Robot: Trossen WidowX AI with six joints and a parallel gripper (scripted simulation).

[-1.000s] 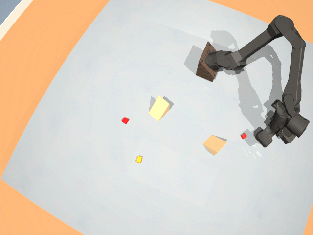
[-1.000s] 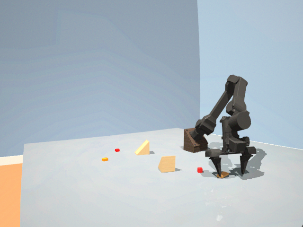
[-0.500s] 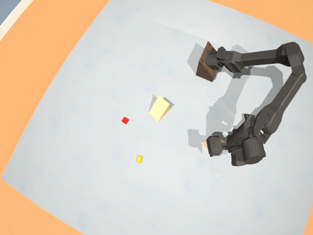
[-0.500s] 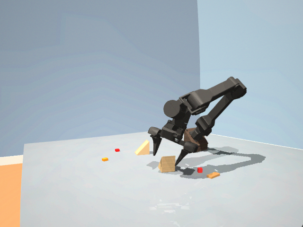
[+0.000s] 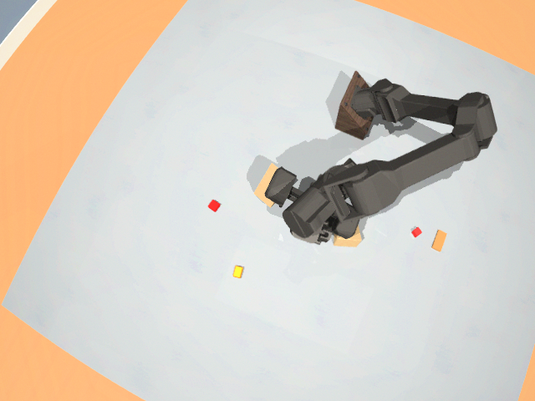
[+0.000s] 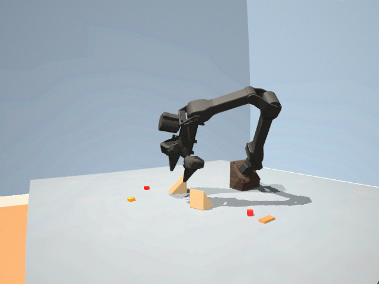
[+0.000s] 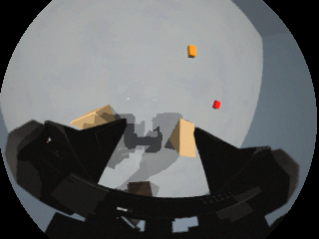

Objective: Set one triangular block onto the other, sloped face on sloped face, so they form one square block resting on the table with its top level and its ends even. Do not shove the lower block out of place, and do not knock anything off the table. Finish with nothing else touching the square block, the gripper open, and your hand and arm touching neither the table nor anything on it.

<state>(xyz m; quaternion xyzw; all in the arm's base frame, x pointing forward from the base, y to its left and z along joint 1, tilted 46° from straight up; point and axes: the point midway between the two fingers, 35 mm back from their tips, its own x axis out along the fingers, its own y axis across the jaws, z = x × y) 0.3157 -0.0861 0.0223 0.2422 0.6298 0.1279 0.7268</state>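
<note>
The tan triangular block lies 80 mm behind my gripper tip, 80 mm to the right of it and 70 mm below it. Also, from my gripper tip: orange piece: 140 mm ahead, 90 mm to the right, 90 mm below.
</note>
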